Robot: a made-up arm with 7 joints. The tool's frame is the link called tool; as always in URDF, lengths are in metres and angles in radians. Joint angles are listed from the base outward.
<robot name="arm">
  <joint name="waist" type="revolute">
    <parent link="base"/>
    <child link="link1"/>
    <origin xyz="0 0 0.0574" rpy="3.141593 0 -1.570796"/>
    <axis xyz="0 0 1"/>
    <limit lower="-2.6" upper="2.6"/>
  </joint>
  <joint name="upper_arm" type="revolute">
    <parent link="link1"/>
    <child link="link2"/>
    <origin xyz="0.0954 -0.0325 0.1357" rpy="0 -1.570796 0"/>
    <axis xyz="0 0 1"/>
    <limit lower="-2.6" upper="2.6"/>
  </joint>
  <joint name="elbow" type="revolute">
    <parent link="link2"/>
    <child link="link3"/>
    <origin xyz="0.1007 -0.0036 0.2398" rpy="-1.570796 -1.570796 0"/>
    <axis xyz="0 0 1"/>
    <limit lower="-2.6" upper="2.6"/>
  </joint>
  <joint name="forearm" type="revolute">
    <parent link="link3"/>
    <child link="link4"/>
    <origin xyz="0.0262 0.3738 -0.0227" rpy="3.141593 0 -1.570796"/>
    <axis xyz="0 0 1"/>
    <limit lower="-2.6" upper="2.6"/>
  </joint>
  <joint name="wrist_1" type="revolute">
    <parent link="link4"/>
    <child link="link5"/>
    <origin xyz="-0.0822 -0.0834 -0.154" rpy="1.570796 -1.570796 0"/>
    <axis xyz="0 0 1"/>
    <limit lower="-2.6" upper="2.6"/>
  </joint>
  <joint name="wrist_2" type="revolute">
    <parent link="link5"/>
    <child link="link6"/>
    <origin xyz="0.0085 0.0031 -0.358" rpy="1.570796 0 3.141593"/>
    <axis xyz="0 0 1"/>
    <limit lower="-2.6" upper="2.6"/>
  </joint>
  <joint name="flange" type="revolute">
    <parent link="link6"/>
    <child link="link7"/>
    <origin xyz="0.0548 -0.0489 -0.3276" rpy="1.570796 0 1.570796"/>
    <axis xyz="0 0 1"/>
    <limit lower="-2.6" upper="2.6"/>
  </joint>
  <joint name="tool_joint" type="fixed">
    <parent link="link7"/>
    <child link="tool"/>
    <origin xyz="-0.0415 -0.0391 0.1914" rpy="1.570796 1.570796 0"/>
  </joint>
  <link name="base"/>
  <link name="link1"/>
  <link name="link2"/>
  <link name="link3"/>
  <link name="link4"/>
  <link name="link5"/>
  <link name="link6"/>
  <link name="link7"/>
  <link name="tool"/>
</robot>
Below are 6 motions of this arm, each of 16 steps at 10 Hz.
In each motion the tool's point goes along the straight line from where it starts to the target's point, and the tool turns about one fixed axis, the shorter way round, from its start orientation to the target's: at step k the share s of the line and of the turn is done. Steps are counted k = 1, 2, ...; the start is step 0. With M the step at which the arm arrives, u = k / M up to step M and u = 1 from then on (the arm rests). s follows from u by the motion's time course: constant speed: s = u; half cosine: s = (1 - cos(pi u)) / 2; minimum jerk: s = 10 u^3 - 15 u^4 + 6 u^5.
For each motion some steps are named. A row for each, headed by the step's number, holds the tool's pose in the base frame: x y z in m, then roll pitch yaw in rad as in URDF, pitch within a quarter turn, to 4 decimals.
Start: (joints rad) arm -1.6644 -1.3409 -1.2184 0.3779 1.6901 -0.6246 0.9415
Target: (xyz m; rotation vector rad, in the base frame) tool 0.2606 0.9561 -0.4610 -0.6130 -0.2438 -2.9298
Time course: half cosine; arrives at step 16
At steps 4, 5, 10, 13, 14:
4: -0.4265 0.7267 -0.0376 -0.5888 -0.1278 -2.4578
5: -0.3655 0.7470 -0.0752 -0.5340 -0.1684 -2.4966
10: 0.0121 0.8731 -0.3079 -0.1492 -0.3623 -2.7923
13: 0.1928 0.9335 -0.4192 0.0607 -0.4105 -2.9629
14: 0.2300 0.9459 -0.4421 0.1053 -0.4162 -2.9996

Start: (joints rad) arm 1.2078 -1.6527 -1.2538 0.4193 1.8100 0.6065 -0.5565
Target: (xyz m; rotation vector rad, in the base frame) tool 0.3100 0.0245 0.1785 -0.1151 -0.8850 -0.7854
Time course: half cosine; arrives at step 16
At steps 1, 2, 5, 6, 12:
1: 0.5673 -0.2411 0.2135 0.3424 0.1462 -0.1752
2: 0.5599 -0.2335 0.2125 0.3309 0.1200 -0.1982
5: 0.5121 -0.1841 0.2060 0.2719 -0.0545 -0.3396
6: 0.4896 -0.1609 0.2029 0.2526 -0.1388 -0.4031
12: 0.3480 -0.0148 0.1837 0.2649 -0.6801 -0.8301

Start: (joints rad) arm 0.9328 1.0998 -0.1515 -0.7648 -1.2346 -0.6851 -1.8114
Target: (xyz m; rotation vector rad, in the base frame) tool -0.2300 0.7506 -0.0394 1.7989 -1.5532 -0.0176
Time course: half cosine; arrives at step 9
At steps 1, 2, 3, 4, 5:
1: -0.4337 0.2048 0.1722 1.5791 0.0883 0.2686
2: -0.4155 0.2537 0.1532 1.6139 -0.0065 0.1612
3: -0.3875 0.3285 0.1242 1.6870 -0.1427 -0.0113
4: -0.3533 0.4204 0.0886 1.8108 -0.2885 -0.2430
5: -0.3168 0.5181 0.0507 1.9848 -0.4062 -0.5207

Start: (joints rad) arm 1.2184 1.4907 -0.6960 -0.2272 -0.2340 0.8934 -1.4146
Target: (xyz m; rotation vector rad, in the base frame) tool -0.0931 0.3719 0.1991 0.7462 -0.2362 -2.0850
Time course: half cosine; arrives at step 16
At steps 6, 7, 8, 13, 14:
6: 0.0360 0.3605 0.2717 0.3490 0.6245 -2.6963
7: 0.0185 0.3621 0.2619 0.3769 0.6038 -2.6043
8: 0.0003 0.3637 0.2516 0.4031 0.5801 -2.5108
13: -0.0774 0.3705 0.2080 0.4794 0.4612 -2.1359
14: -0.0860 0.3713 0.2031 0.4845 0.4467 -2.0963

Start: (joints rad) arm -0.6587 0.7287 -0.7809 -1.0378 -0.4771 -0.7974 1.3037
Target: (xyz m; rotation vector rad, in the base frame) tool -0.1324 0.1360 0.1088 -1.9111 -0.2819 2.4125
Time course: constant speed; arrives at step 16
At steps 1, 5, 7, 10, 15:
1: -0.2608 -0.1613 0.1659 -1.2501 0.3870 1.6389
5: -0.2266 -0.0820 0.1506 -1.2431 0.6429 1.7521
7: -0.2095 -0.0424 0.1430 -1.2240 0.7702 1.8192
10: -0.1838 0.0171 0.1316 -1.1617 0.9580 1.9489
15: -0.1410 0.1162 0.1126 -0.8242 1.2429 2.3910

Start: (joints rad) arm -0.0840 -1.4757 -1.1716 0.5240 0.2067 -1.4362 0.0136
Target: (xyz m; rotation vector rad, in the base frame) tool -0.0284 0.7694 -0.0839 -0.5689 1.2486 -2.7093
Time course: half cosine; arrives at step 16
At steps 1, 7, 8, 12, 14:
1: 0.7744 0.3769 -0.1417 -1.3807 -0.2268 -2.9580
7: 0.4560 0.5326 -0.1188 -1.1914 -0.2494 -2.9236
8: 0.3769 0.5712 -0.1131 -1.1444 -0.2559 -2.9157
12: 0.0903 0.7114 -0.0925 -0.9736 -0.2824 -2.8900
14: 0.0025 0.7543 -0.0861 -0.9211 -0.2914 -2.8830

